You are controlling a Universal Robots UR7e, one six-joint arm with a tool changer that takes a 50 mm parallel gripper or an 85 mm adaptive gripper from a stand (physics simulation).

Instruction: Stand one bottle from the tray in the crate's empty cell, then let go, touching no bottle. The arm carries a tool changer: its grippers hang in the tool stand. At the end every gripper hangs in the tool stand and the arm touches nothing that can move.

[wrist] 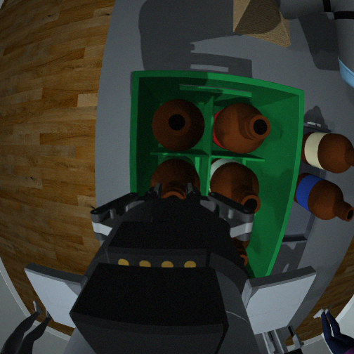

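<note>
My gripper [174, 191] is shut on the neck of a brown bottle [174, 176]. The bottle is upright in the left column of the green crate [217, 77]; its lower part is hidden, so I cannot tell whether its base touches the crate floor. Behind it stands another brown bottle [189, 137]. To the right stand a red-label bottle [236, 132] and a white-label bottle [235, 180]; part of one more bottle [243, 245] shows beside my gripper. Right of the crate, a cream-label bottle [332, 152] and a blue-label bottle [324, 202] stand at the tray [300, 227].
A beige block [255, 22] lies behind the crate. A light grey part with a blue rim [346, 72] is at the upper right. The grey table's [112, 125] left edge borders a wooden floor [50, 125]. The tool stand does not show. The gripper body hides the crate's near end.
</note>
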